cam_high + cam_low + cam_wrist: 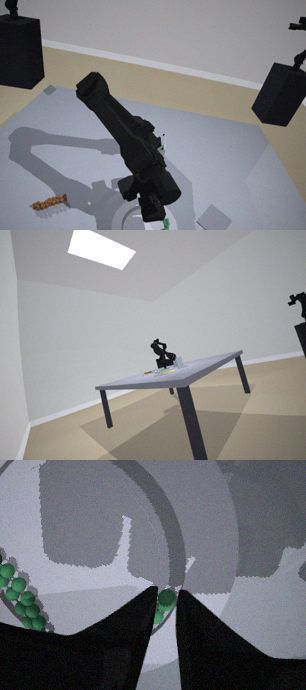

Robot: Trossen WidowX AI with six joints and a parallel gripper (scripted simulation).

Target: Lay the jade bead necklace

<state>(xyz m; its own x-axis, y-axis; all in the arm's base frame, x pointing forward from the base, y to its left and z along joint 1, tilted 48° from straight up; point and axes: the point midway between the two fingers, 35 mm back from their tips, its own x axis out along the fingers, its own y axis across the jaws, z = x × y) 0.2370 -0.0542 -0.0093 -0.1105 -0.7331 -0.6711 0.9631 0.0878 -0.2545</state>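
Now: the round bead board 6 cm ahead of my gripper tip, 1 cm to the left of it and 1 cm below it. Round my gripper tip: yellow strip 26 cm ahead, 23 cm to the left, 2 cm below; then flat grey square 24 cm to the left, 2 cm below, 2 cm ahead.
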